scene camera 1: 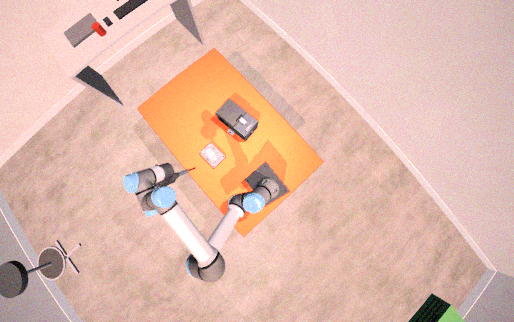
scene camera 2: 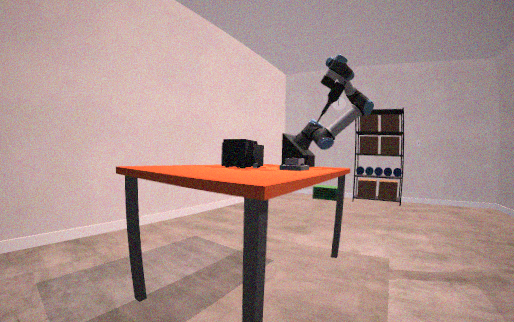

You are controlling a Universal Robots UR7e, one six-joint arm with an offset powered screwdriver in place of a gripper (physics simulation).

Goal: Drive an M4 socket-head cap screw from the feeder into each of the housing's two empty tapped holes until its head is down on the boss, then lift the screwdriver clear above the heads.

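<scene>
My screwdriver (scene camera 1: 193, 169) (scene camera 2: 319, 120) is held high, its thin bit slanting down; in scene camera 1 the tip shows over the table's left edge, beside the housing. Whether a screw sits on the tip is too small to tell. The housing (scene camera 1: 212, 155) (scene camera 2: 294, 164) is a small pale grey block with a raised middle, flat on the orange table (scene camera 1: 175, 100) (scene camera 2: 200, 180). Its holes and any screw heads cannot be made out. The screw feeder (scene camera 1: 230, 112) (scene camera 2: 237, 153) is a dark box with a small light part on top, apart from the housing.
The arm's base stands on a dark mounting plate (scene camera 1: 257, 172) at one end of the table. The arm's elbow (scene camera 1: 207, 267) reaches out past the table edge. A shelf rack (scene camera 2: 403, 150) with boxes stands at the back right, and a green box (scene camera 2: 325, 192) is on the floor.
</scene>
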